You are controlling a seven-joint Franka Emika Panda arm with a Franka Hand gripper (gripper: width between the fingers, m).
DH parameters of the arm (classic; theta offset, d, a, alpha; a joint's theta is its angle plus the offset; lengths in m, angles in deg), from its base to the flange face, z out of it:
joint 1: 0 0.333 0 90
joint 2: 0 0 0 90
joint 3: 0 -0.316 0.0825 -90
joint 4: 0 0 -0.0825 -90
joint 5: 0 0.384 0 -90
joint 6: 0 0 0.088 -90
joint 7: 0 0.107 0 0
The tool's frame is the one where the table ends.
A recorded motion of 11 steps. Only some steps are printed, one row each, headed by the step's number.
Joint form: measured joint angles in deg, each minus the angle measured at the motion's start. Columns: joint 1, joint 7, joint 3, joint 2, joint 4, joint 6, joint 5.
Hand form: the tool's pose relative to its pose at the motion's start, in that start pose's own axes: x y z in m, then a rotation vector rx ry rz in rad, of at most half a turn. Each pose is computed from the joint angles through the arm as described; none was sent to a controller.
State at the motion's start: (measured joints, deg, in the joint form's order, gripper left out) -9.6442 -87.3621 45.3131 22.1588 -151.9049 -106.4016 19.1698
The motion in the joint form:
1: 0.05 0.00 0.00 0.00 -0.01 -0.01 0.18
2: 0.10 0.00 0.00 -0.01 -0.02 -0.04 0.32
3: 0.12 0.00 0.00 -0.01 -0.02 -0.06 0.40
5: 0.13 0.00 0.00 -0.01 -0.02 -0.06 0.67
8: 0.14 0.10 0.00 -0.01 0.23 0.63 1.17
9: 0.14 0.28 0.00 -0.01 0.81 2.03 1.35
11: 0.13 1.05 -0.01 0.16 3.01 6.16 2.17
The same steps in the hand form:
1: 0.0005 0.0000 0.0002 0.0005 0.0025 0.0003
2: 0.0009 0.0000 0.0005 0.0007 0.0043 0.0006
3: 0.0011 0.0000 0.0005 0.0006 0.0055 0.0007
5: 0.0015 0.0000 0.0005 0.0009 0.0099 0.0019
8: 0.0029 -0.0008 -0.0004 0.0093 0.0182 0.0045
9: 0.0048 -0.0023 -0.0028 0.0245 0.0215 0.0049
11: 0.0126 -0.0067 -0.0148 0.0603 0.0379 0.0056

